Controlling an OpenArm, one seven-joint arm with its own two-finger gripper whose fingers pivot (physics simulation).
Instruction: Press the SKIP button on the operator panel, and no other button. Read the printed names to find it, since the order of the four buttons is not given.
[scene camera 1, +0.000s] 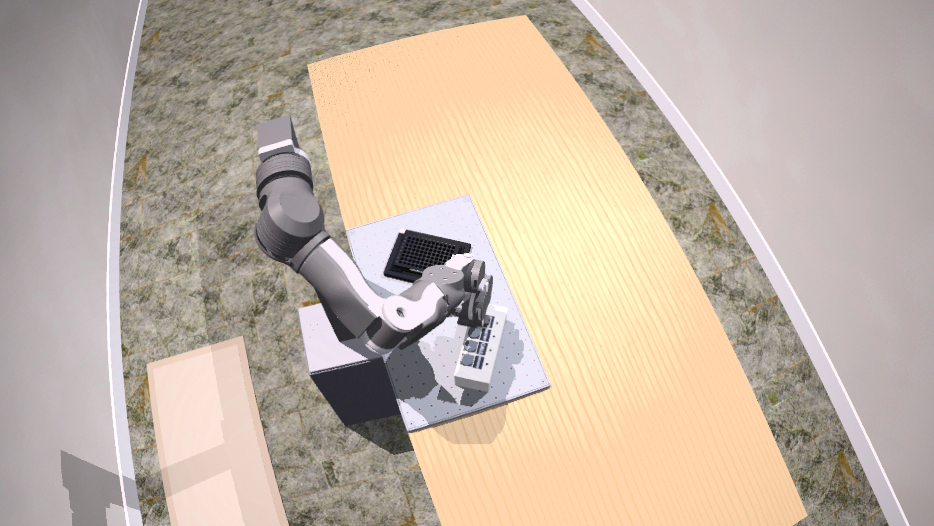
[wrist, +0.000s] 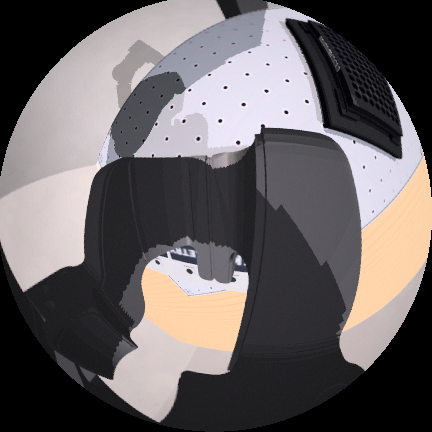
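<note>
The operator panel (scene camera 1: 471, 377) (wrist: 175, 267) is a white box with a row of round grey buttons. In the scene view part of the row shows, and the end nearest the black tray is covered by the fingers. My gripper (scene camera 1: 473, 320) (wrist: 219, 219) is shut and empty, with its fingertips together over that end of the panel. In the wrist view the fingers hide the buttons. Letters of the RETRY label (wrist: 184, 253) show left of the fingertips, and a piece of another dark label shows to their right, too covered to read. Whether the tips touch a button cannot be told.
A black perforated tray (scene camera 1: 392, 260) (wrist: 320, 85) lies beside the panel on the pale perforated baseplate (scene camera 1: 450, 212) (wrist: 260, 107). The baseplate rests on the wooden table (scene camera 1: 588, 261) (wrist: 200, 320). A box-shaped pedestal (scene camera 1: 346, 392) stands at the table's edge, below the arm.
</note>
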